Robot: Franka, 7 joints.
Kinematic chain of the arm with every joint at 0, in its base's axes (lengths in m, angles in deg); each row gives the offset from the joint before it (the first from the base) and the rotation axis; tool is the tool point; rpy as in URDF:
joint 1: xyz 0 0 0.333 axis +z
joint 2: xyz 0 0 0 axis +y
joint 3: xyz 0 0 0.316 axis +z
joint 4: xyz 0.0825 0 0 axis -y
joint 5: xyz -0.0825 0 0.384 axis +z
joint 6: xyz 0 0 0 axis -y
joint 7: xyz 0.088 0 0 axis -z
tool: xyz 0 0 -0.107 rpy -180 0 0
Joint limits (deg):
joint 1: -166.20..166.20
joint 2: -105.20..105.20
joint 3: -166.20..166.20
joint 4: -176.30..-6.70
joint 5: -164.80..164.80
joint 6: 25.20..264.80
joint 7: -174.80..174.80
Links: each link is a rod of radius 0.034 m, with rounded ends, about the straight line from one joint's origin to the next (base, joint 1, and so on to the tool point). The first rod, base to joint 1, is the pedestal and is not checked.
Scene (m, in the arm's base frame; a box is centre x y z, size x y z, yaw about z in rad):
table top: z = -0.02
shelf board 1: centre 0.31 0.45 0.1 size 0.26 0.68 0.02 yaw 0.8
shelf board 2: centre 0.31 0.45 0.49 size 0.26 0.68 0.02 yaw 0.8
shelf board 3: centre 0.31 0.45 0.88 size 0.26 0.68 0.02 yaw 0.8
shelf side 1: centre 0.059 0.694 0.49 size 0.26 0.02 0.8 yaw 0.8
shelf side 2: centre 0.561 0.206 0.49 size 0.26 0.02 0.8 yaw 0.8
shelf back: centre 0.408 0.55 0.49 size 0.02 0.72 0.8 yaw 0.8
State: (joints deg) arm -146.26 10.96 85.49 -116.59 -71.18 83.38 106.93
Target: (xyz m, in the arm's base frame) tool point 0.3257 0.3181 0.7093
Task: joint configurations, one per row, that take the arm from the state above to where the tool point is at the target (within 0.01 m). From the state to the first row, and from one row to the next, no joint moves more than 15 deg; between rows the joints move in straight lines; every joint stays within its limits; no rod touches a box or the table.
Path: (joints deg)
1: -136.09 18.93 98.94 -117.95 -67.11 81.51 106.93
2: -125.91 26.89 112.39 -119.30 -63.03 79.64 106.93
3: -115.74 34.86 125.84 -120.66 -58.96 77.77 106.93
4: -105.57 42.82 139.30 -122.02 -54.88 75.89 106.93
5: -95.40 50.79 152.75 -123.38 -50.81 74.02 106.93
6: -85.22 58.75 166.20 -124.73 -46.74 72.15 106.93
7: -88.59 46.85 163.48 -119.06 -53.31 77.88 106.93
8: -91.95 34.95 160.76 -113.38 -59.89 83.61 106.93
9: -95.31 23.06 158.04 -107.70 -66.47 89.34 106.93

